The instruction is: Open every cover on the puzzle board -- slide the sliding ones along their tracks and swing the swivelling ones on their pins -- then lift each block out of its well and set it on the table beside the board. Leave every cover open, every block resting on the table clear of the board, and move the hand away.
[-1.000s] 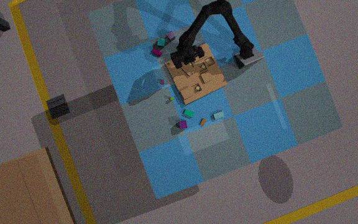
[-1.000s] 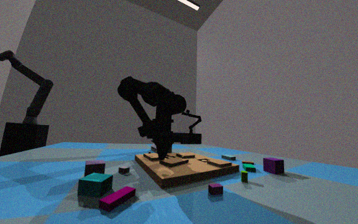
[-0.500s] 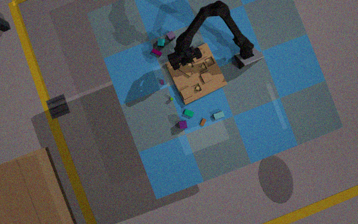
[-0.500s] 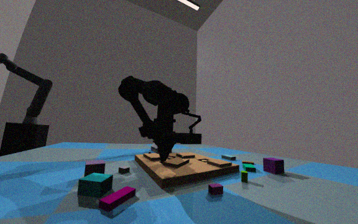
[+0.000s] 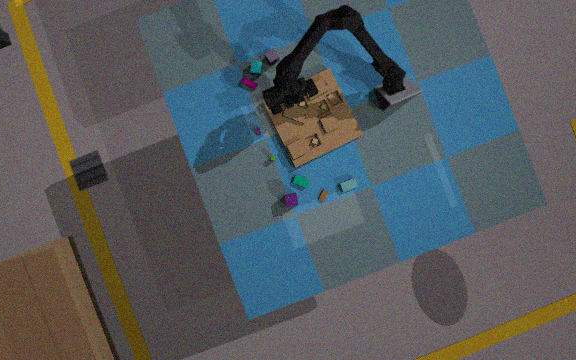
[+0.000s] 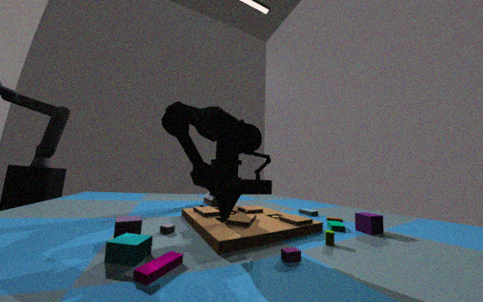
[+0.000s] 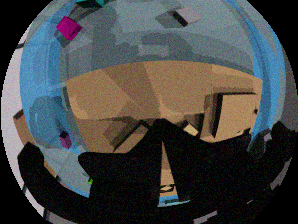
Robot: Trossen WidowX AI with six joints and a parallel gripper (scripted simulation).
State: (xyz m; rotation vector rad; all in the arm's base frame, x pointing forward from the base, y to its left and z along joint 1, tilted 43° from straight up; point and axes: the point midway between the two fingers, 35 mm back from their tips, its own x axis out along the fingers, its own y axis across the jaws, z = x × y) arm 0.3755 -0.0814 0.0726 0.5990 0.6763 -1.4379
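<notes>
The magenta block is 17 cm ahead of my gripper tip, 5 cm to the left of it and 2 cm below it. From my gripper tip the other things lie so: magenta bar: 13 cm ahead, 14 cm to the right, 2 cm below; then teal cube: 8 cm ahead, 18 cm to the right, 1 cm below; then grey block: 3 cm behind, 12 cm to the right, 2 cm below.
</notes>
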